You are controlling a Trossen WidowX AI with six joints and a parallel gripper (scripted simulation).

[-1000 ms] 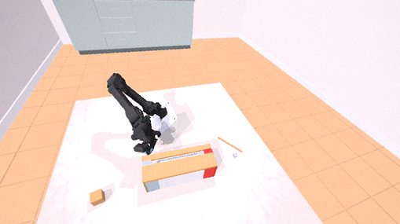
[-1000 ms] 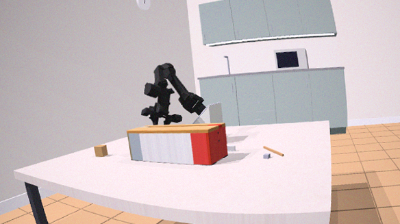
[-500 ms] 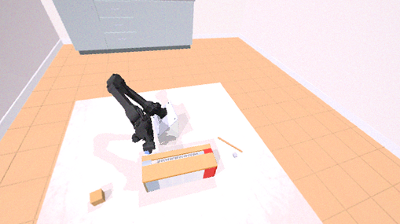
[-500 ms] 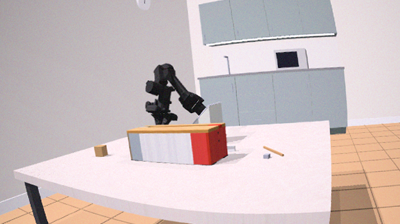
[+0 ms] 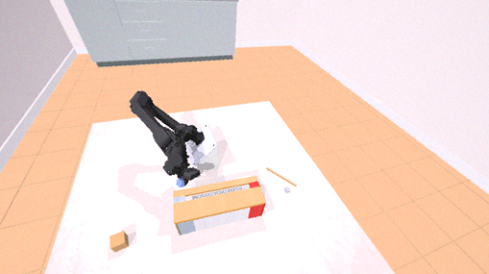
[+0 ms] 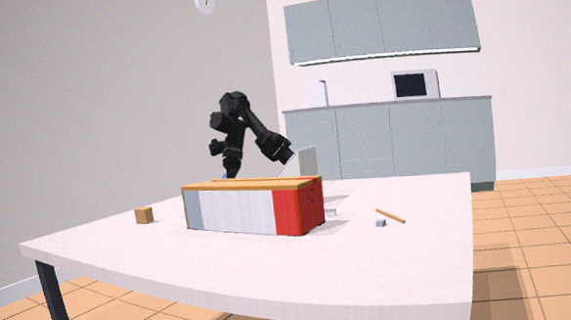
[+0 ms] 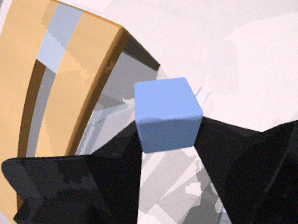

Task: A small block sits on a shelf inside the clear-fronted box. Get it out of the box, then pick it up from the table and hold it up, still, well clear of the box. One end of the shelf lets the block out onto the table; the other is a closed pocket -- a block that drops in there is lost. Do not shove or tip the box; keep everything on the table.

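Right now my gripper tip is 10 mm to the left of the blue block and 10 mm below it. The rest, counted from my gripper tip: tan cube: 280 mm to the right, 140 mm ahead, 80 mm below; then box: 150 mm to the left, 90 mm ahead, 40 mm below; then thin wooden stick: 520 mm to the left, 100 mm below, 40 mm ahead.
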